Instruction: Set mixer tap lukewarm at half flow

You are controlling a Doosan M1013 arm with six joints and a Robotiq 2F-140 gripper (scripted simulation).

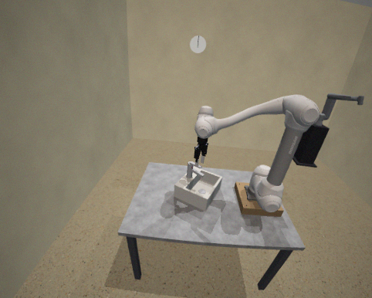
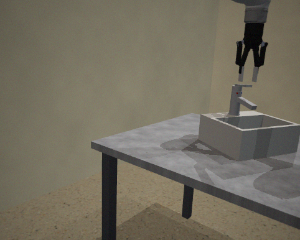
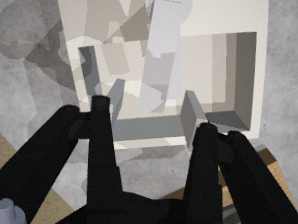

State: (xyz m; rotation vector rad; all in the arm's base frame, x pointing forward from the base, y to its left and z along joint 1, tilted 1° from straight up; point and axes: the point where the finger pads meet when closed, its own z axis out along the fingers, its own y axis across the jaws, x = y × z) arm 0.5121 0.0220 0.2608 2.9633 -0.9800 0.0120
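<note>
Now: the lever 3 cm ahead of my hand, 2 cm to the right of it and 5 cm below it. Also, from my hand: grey mixer tap: 5 cm ahead, 4 cm to the right, 10 cm below; then white basin: 4 cm behind, 1 cm to the right, 29 cm below.
</note>
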